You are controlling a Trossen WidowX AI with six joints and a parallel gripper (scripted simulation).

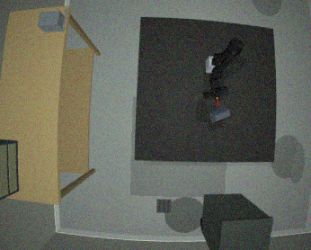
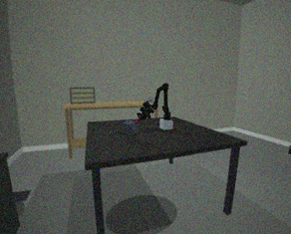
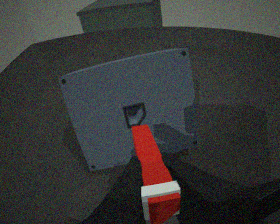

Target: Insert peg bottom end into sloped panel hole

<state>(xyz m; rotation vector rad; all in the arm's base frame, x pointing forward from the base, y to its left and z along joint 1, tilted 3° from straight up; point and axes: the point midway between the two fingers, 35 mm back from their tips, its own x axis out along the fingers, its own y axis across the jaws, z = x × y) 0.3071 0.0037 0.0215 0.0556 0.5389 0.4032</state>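
My gripper tip is now 9 cm short of the sloped panel, 5 cm above it and 4 cm to the right of it. The rest, counted from my gripper tip: red peg 1 cm to the right, 1 cm behind, 1 cm above.
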